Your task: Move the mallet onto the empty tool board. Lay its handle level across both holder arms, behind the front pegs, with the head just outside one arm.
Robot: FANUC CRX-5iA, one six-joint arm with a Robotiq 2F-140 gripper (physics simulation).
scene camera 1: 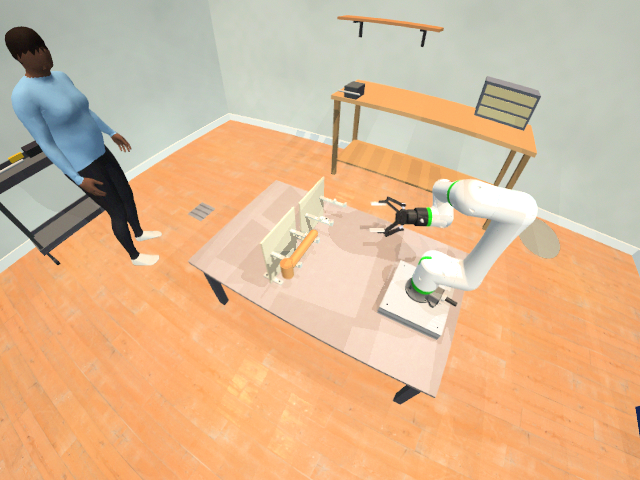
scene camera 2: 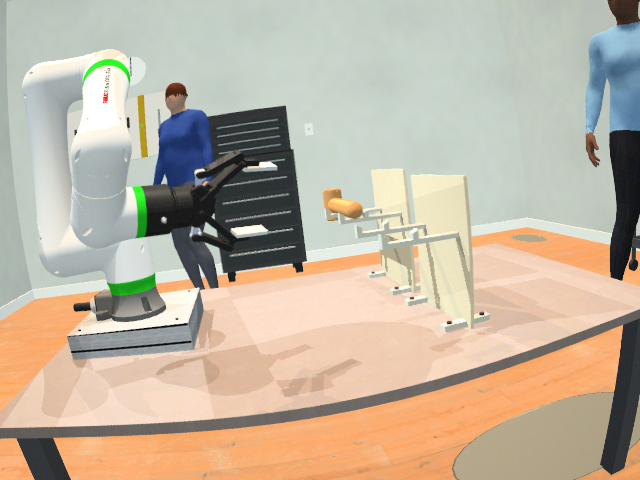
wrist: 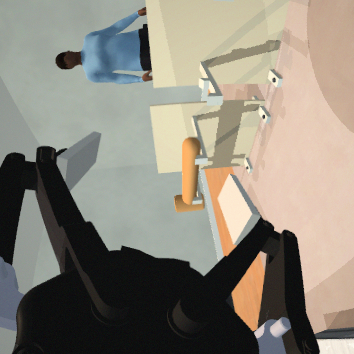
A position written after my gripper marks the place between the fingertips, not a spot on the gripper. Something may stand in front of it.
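Note:
My gripper (scene camera 1: 370,217), also at (wrist: 162,167): open, holding nothing. Mallet (scene camera 2: 332,198), visible too at (wrist: 190,146). Tool board (scene camera 1: 311,207). Tool board (wrist: 226,132).

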